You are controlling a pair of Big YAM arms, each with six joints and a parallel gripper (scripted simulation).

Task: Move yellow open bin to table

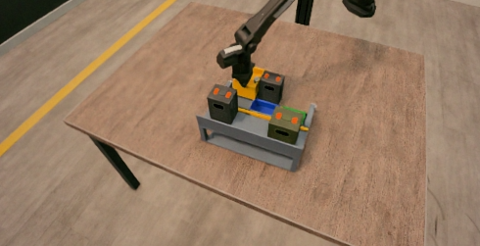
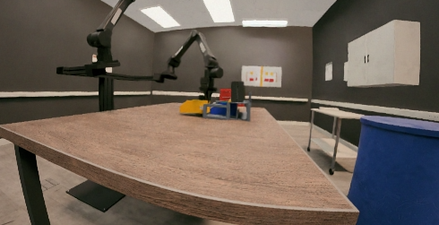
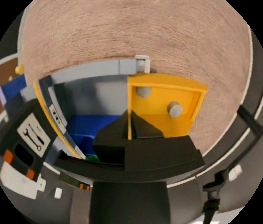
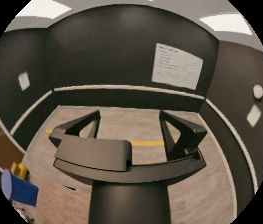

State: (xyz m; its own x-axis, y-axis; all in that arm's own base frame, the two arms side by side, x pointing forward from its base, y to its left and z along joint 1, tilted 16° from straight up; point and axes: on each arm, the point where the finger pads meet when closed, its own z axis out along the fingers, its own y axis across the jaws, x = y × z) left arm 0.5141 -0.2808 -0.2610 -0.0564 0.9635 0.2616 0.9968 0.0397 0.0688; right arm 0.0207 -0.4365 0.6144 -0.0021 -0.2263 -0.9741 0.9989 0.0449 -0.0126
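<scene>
The yellow open bin lies 80 mm behind my left hand, 30 mm below it and 10 mm to the right of it. Round my left hand: grey shelf: 120 mm to the left, 110 mm ahead, 20 mm below; then dark lidded bin: 100 mm to the left, 60 mm behind, 30 mm below.
</scene>
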